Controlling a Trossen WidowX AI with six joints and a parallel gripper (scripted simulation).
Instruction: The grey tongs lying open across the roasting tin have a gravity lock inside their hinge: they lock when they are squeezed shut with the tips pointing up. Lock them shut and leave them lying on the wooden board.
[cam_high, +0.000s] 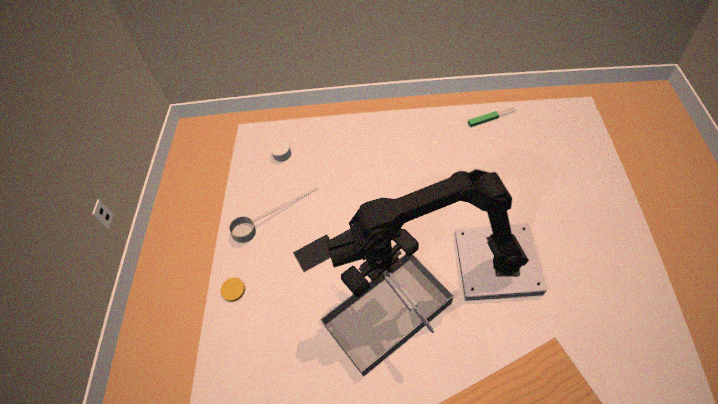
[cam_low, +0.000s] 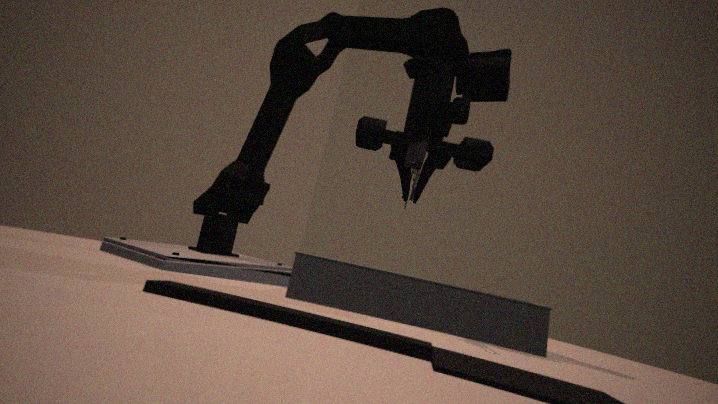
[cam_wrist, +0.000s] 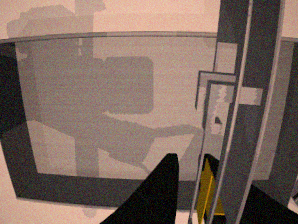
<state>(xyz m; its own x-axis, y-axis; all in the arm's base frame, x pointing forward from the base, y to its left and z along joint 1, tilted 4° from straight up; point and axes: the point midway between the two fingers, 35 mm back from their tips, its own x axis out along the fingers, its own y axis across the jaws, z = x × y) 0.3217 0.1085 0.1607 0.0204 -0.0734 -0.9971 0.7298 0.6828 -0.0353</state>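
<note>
The grey roasting tin is 130 mm below my gripper tip, 40 mm to the left of it and 10 mm behind it. Also, from my gripper tip: yellow disc (440 mm ahead, 150 mm below, 10 mm to the right); then black spatula (180 mm to the right, 150 mm below, 150 mm ahead); then yellow slider (40 mm above, 10 mm to the right, 10 mm ahead).
</note>
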